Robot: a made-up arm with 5 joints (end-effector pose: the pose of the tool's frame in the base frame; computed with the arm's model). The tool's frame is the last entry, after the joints. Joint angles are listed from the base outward.
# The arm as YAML. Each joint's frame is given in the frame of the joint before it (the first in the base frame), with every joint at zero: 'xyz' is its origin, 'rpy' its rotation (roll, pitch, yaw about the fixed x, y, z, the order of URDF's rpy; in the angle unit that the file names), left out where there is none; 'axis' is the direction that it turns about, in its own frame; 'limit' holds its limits. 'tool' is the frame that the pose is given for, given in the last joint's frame.
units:
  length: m
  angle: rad
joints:
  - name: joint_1
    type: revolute
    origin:
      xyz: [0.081, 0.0, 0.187]
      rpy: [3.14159, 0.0, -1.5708]
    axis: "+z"
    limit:
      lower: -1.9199
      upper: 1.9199
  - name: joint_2
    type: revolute
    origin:
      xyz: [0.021, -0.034, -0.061]
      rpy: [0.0, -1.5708, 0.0]
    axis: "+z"
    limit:
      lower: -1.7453
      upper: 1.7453
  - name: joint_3
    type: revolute
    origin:
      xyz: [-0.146, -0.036, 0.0]
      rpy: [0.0, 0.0, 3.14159]
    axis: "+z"
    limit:
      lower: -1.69
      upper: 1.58
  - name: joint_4
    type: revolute
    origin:
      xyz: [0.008, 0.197, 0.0]
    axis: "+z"
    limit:
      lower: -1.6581
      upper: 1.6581
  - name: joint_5
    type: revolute
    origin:
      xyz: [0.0, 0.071, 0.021]
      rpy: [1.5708, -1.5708, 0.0]
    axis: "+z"
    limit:
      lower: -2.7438
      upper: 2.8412
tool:
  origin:
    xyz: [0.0, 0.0, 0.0]
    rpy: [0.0, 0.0, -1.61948]
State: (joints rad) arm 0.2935 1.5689 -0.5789 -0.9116 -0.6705
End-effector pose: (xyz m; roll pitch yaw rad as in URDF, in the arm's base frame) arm 0.4310 -0.1058 0.0464 1.4521 -0.8481 -1.7751
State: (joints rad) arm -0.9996 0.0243 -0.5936 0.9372 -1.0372
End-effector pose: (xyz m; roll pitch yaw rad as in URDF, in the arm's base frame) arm 0.2440 0.2536 0.4805 1.1599 -0.4500 -0.3839
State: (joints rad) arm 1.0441 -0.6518 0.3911 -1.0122 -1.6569
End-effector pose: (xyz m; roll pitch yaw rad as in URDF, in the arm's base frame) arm 0.1731 -0.1583 0.5123 2.8462 0.0395 -2.4860
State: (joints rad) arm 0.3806 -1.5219 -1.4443 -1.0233 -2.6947
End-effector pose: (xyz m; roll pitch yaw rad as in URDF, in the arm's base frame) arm -0.2462 0.1309 0.2643 -0.3296 -0.6558 -3.0109
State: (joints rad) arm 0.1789 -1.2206 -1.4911 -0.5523 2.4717
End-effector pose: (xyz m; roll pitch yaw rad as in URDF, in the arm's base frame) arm -0.2572 0.0612 0.3981 1.3861 -0.8437 1.5306
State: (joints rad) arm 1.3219 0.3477 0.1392 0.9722 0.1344
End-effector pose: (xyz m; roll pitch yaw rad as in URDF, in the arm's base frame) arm 0.1557 -0.2940 0.2173 -0.0096 -0.1113 -1.2356
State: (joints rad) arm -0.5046 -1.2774 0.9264 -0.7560 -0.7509
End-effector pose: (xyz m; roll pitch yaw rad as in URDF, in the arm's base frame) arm 0.1849 0.0574 0.4634 2.7972 -0.3171 -1.7818
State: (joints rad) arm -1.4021 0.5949 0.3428 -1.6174 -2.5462
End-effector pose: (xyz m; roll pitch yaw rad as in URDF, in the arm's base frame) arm 0.1354 0.3193 0.2393 2.5700 0.7267 0.6328
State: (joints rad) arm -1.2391 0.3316 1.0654 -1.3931 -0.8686
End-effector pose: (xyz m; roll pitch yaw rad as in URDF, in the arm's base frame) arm 0.1554 0.2161 0.1814 1.5659 -0.6535 -0.3287
